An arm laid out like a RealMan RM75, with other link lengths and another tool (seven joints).
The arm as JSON. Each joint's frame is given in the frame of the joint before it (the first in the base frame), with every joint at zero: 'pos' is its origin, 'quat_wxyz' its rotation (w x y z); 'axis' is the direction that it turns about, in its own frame. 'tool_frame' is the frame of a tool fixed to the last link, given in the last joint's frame.
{
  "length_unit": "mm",
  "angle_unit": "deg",
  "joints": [
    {
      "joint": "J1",
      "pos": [
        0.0,
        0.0,
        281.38
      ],
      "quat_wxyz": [
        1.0,
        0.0,
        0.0,
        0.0
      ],
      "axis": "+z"
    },
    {
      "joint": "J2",
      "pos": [
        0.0,
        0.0,
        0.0
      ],
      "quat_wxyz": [
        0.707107,
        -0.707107,
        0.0,
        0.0
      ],
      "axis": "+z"
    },
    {
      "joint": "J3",
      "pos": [
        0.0,
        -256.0,
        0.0
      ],
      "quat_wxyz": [
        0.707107,
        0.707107,
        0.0,
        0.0
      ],
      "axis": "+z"
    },
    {
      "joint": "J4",
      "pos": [
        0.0,
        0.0,
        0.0
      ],
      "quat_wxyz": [
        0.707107,
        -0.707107,
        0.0,
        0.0
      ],
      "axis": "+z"
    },
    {
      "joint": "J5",
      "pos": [
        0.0,
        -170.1,
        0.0
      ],
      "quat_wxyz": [
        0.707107,
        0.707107,
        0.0,
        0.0
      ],
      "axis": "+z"
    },
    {
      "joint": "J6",
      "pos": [
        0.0,
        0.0,
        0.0
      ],
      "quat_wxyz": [
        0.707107,
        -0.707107,
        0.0,
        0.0
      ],
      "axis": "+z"
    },
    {
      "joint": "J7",
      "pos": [
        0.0,
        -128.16,
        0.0
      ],
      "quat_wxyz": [
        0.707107,
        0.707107,
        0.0,
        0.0
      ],
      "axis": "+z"
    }
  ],
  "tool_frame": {
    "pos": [
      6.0,
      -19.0,
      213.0
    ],
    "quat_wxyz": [
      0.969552,
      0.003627,
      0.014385,
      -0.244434
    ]
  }
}
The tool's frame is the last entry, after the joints.
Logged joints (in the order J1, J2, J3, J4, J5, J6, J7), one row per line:
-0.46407 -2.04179 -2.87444 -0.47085 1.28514 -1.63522 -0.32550
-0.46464 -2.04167 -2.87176 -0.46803 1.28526 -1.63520 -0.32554
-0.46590 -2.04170 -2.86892 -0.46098 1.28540 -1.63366 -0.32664
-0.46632 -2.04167 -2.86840 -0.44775 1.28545 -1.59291 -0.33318
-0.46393 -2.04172 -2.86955 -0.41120 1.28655 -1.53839 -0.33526
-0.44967 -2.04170 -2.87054 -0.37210 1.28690 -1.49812 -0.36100
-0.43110 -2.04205 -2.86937 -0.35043 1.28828 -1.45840 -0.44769
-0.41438 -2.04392 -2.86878 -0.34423 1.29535 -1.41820 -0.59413
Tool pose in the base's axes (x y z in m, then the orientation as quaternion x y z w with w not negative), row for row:
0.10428 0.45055 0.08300 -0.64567 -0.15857 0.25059 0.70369
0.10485 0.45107 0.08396 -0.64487 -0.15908 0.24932 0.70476
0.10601 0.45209 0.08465 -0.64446 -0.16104 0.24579 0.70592
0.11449 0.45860 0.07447 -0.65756 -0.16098 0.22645 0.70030
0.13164 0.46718 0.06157 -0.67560 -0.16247 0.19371 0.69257
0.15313 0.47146 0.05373 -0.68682 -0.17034 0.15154 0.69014
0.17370 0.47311 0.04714 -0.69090 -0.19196 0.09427 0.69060
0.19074 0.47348 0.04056 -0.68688 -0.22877 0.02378 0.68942
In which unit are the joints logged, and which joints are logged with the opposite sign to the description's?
The joints are logged in radians. Opposite sign: J1, J2.
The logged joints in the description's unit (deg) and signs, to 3 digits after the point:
26.589 116.986 -164.693 -26.978 73.633 -93.691 -18.650
26.622 116.979 -164.540 -26.816 73.640 -93.690 -18.652
26.694 116.981 -164.377 -26.412 73.648 -93.602 -18.715
26.718 116.979 -164.347 -25.654 73.651 -91.267 -19.090
26.581 116.982 -164.413 -23.560 73.714 -88.143 -19.209
25.764 116.981 -164.470 -21.320 73.734 -85.836 -20.684
24.700 117.001 -164.403 -20.078 73.813 -83.560 -25.651
23.742 117.108 -164.369 -19.723 74.218 -81.257 -34.041

